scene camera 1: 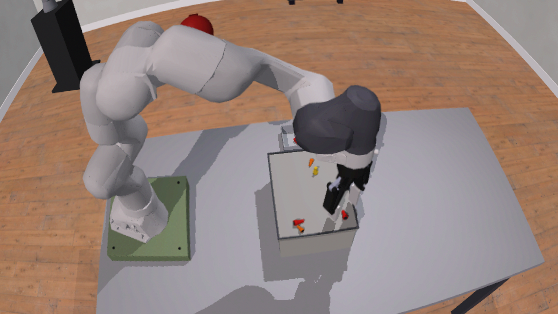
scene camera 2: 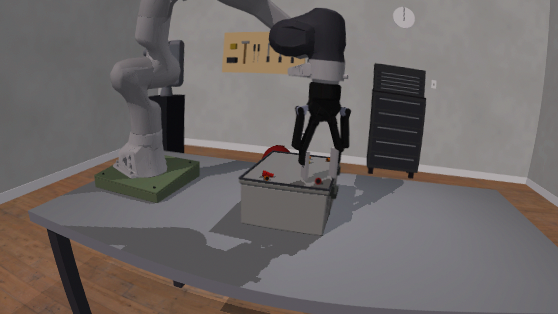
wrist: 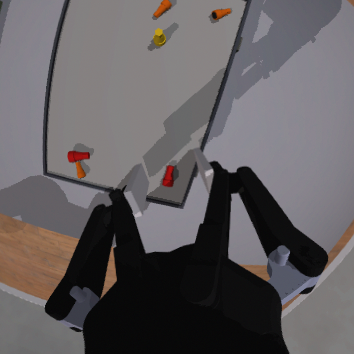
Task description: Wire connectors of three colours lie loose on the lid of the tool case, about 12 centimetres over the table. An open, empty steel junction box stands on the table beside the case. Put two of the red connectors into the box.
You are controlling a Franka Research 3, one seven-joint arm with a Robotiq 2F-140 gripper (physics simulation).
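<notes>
My gripper (scene camera 1: 345, 204) (scene camera 2: 320, 167) (wrist: 169, 165) is partly open and empty, pointing down over the near right corner of the case lid (scene camera 1: 295, 195) (scene camera 2: 290, 167) (wrist: 115, 90). A red connector (scene camera 1: 345, 215) (scene camera 2: 318, 181) (wrist: 168, 176) lies on the lid between the two fingers in the wrist view, with space on both sides. Another red connector (scene camera 1: 298, 221) (scene camera 2: 267, 174) (wrist: 78, 156) lies near the other near corner, against an orange connector (scene camera 1: 300, 229) (scene camera 2: 266, 178) (wrist: 80, 170). The steel box (scene camera 1: 283, 140) stands behind the case, partly hidden by the arm; a red connector (scene camera 1: 295, 140) shows inside.
A yellow connector (scene camera 1: 315, 171) (wrist: 159, 37) stands on the far part of the lid. Two orange connectors lie there too, one (scene camera 1: 311, 162) (wrist: 162, 8) behind the yellow and one (scene camera 2: 328, 159) (wrist: 221, 13) nearer the right edge. The lid has a dark raised-looking rim.
</notes>
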